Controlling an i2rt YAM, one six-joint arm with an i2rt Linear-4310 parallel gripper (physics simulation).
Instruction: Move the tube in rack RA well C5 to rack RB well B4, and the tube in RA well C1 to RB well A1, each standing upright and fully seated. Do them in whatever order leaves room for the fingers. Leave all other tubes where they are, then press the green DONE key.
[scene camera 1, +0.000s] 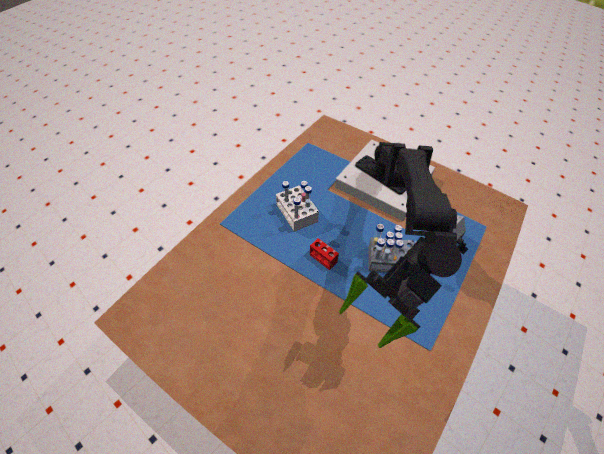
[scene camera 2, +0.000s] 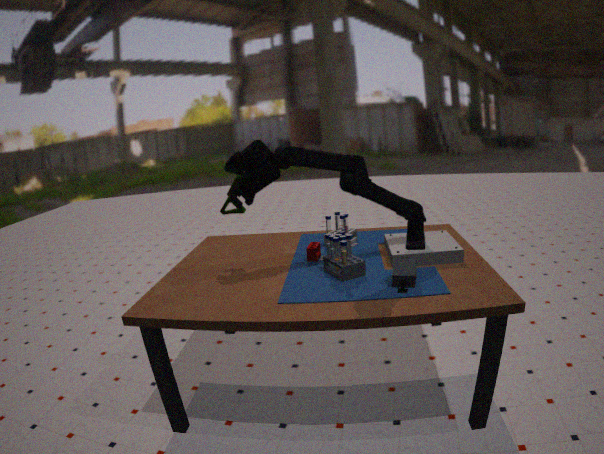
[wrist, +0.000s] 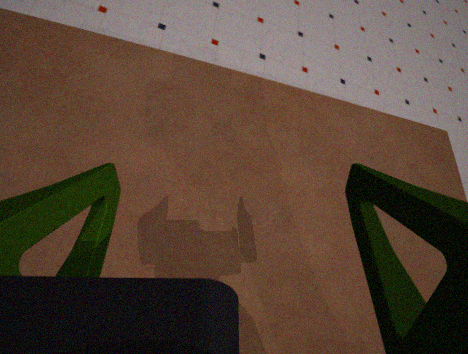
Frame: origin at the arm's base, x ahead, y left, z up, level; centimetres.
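Where they show: gripper, between the fingertips: (scene camera 1: 359, 330) (scene camera 2: 224, 204) (wrist: 233, 176); arm's base, origin of its link: (scene camera 1: 382, 175) (scene camera 2: 415, 241).
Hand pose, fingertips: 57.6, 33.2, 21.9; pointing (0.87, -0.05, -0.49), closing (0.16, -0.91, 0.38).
Note:
Things, the pixels of their top centre, and the offset from my fingertips, as dx, dy, dz. Level surfaces: height alone.
- grey rack, centre of its top: (scene camera 1: 393, 250) (scene camera 2: 343, 258) -34.0, -11.7, -21.2
- small red block, centre of its top: (scene camera 1: 324, 249) (scene camera 2: 313, 245) -20.2, -26.0, -21.2
- blue mat, height of its surface: dz -26.2
- brown table, height of its surface: dz -26.5
- small grey box, centre of its top: (scene camera 2: 405, 256) (scene camera 1: 453, 219) -54.3, -4.3, -17.8
A grey rack (scene camera 1: 378, 264) (scene camera 2: 345, 273) stands on the blue mat, holding several upright tubes with blue-and-white caps; the arm hides its right part in the first scene view. A white rack (scene camera 1: 306, 223) (scene camera 2: 354, 235) holds several capped tubes and has empty wells. Rack labels and well names are too small to read, so I cannot tell which is RA or RB. My gripper (scene camera 1: 360, 330) (scene camera 2: 233, 211) (wrist: 233, 176) is wide open and empty, high above the brown table beyond the mat's edge, away from both racks. The green DONE key does not show clearly.
A small red block (scene camera 1: 324, 254) (scene camera 2: 313, 251) with holes stands on the blue mat (scene camera 1: 260, 220) (scene camera 2: 310, 295) between the racks. The arm's white base plate (scene camera 1: 372, 196) (scene camera 2: 440, 256) is at the back of the brown table (scene camera 1: 200, 310) (scene camera 2: 175, 300) (wrist: 200, 100). A small grey box (scene camera 2: 404, 265) stands beside it.

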